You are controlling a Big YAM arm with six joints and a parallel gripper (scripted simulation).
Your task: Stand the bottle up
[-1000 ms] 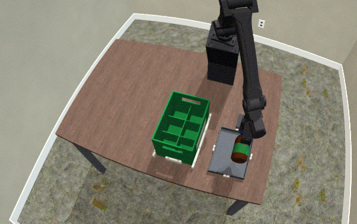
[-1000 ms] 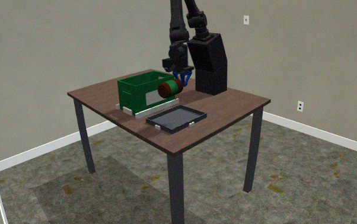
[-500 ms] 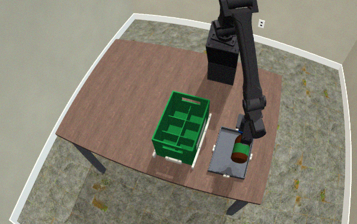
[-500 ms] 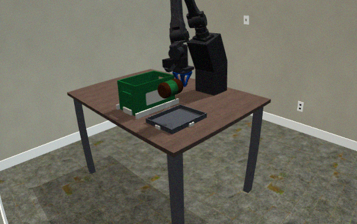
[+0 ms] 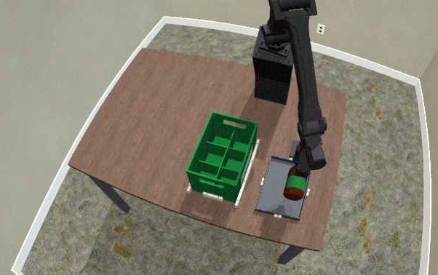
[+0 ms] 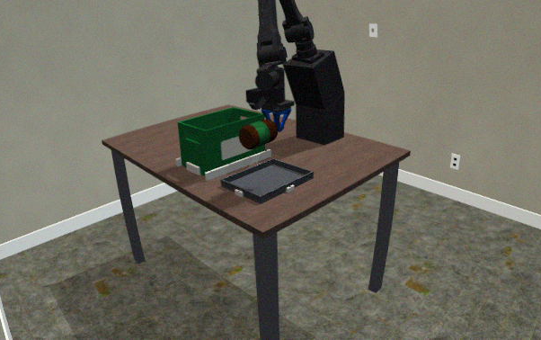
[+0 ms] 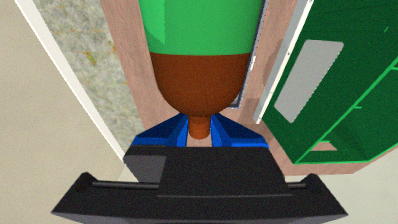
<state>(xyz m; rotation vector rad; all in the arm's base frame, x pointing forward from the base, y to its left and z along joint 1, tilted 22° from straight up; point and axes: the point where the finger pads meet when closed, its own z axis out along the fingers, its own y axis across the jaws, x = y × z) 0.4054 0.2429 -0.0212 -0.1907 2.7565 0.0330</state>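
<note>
My gripper is now 5 cm short of the bottle and 1 cm to the right of it. The rest, counted from my hand: tray: 18 cm below, 3 cm ahead, 2 cm to the right; green crate: 29 cm to the right, 10 cm below, 4 cm ahead.
</note>
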